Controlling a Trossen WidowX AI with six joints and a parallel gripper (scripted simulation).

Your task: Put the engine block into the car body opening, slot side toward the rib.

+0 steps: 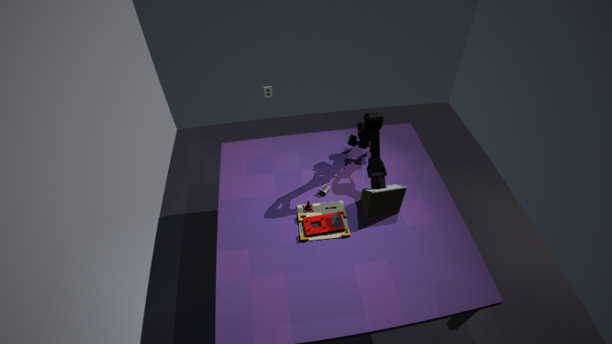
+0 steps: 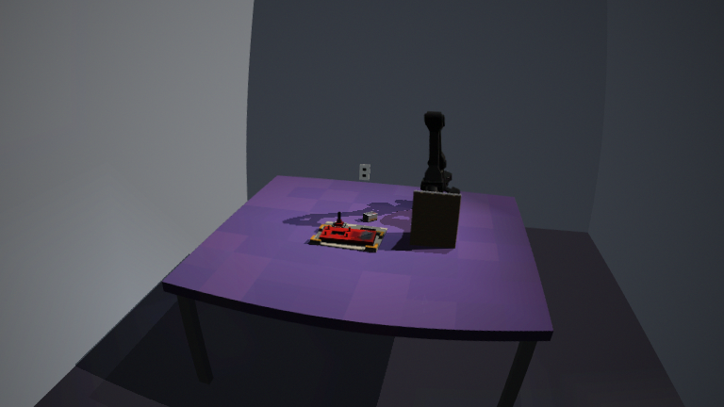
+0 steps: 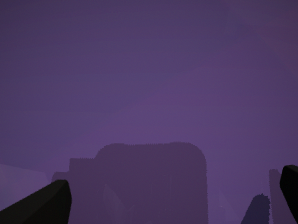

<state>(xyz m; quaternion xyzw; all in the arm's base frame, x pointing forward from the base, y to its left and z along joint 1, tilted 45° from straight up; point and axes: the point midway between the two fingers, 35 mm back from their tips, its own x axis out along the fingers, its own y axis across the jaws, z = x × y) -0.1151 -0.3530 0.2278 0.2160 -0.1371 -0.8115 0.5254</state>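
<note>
Now: the engine block 34 cm ahead of my gripper tip and 25 cm to the left of it. The rest, counted from my gripper tip: dark upright post 46 cm ahead, 34 cm to the left, 2 cm above.
</note>
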